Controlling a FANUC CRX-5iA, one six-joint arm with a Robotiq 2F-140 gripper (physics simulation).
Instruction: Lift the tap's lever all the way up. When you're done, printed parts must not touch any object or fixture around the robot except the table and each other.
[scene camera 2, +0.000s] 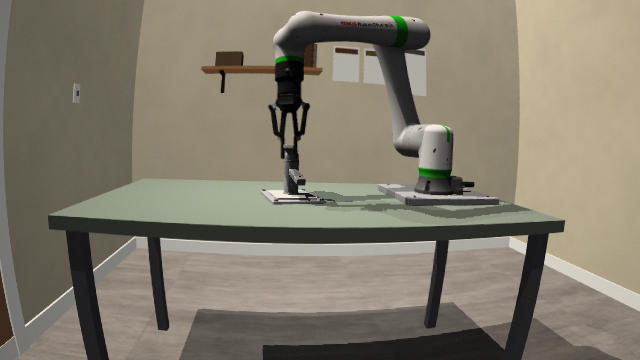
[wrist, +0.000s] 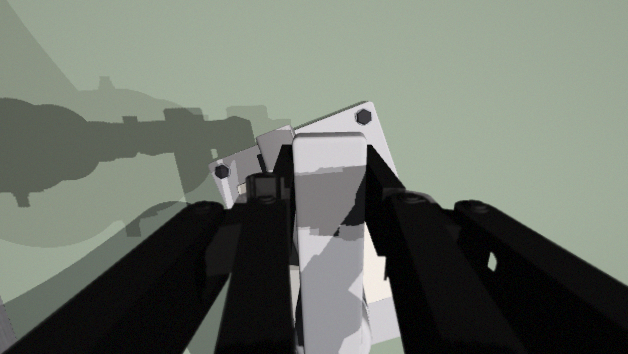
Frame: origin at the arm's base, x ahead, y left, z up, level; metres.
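Seen in the pictures: gripper, fingertip midpoint: (scene camera 2: 289, 158); arm's base, origin of the base link: (scene camera 2: 433, 192).
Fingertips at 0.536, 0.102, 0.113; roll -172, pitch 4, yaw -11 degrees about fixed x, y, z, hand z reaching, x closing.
Note:
Offsets run from my fingertips to a thing's top centre, as dx, dy, dz. "*": to the spot under its first point. Level surfaces: height alone.
The grey tap @[* -0.009, -0.052, -0.058] (scene camera 2: 290, 175) stands upright on a light square base plate @[* +0.060, -0.055, -0.131] (scene camera 2: 268, 197) (wrist: 381, 145) with dark corner bolts. Its spout @[-0.027, -0.030, -0.038] (scene camera 2: 298, 176) (wrist: 276, 142) points outward from the body. The lever @[-0.005, -0.041, +0.040] (scene camera 2: 288, 147) (wrist: 330, 200) is a long pale grey bar on top of the tap, seen from above in the wrist view. My gripper (scene camera 2: 289, 152) (wrist: 326, 168) points down, with one finger on each side of the lever near its end, and is shut on it. The lever's exact tilt is hard to tell. The fingers hide parts of the tap body and plate.
The green table @[dz -0.137] (scene camera 2: 175, 205) (wrist: 525, 100) carries the tap and, to the right in the scene view, the robot's grey mounting plate (scene camera 2: 450, 200). A wall shelf (scene camera 2: 255, 70) with a dark box (scene camera 2: 229, 58) is on the wall behind.

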